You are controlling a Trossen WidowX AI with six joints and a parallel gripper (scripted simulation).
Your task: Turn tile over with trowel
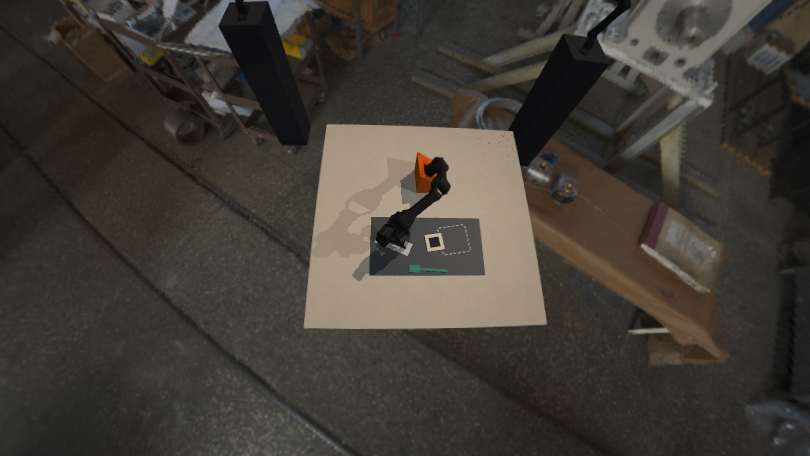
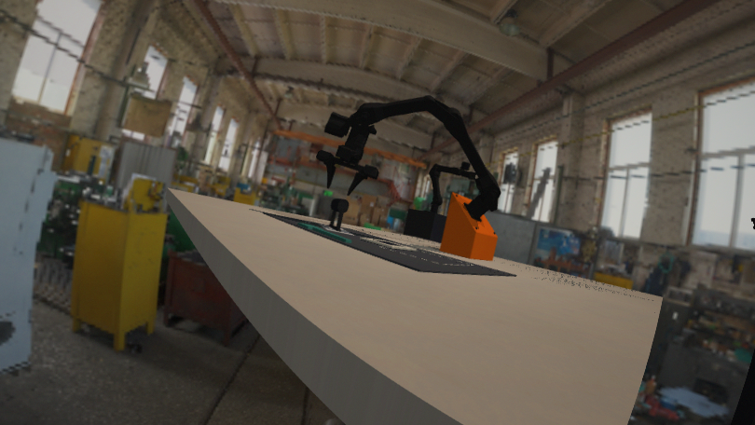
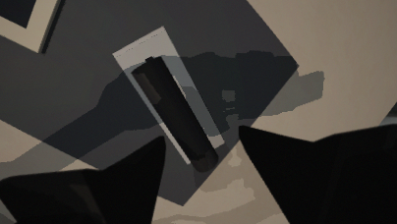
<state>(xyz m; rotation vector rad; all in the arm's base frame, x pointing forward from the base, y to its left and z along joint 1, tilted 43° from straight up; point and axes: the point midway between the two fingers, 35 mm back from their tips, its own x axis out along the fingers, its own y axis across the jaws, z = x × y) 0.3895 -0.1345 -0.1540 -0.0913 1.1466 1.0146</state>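
My gripper tip is 1 cm short of the dark mat, 20 cm to the right of it and 13 cm above it. The rest, counted from my gripper tip: tile (1 cm behind, 25 cm to the left, 10 cm below).
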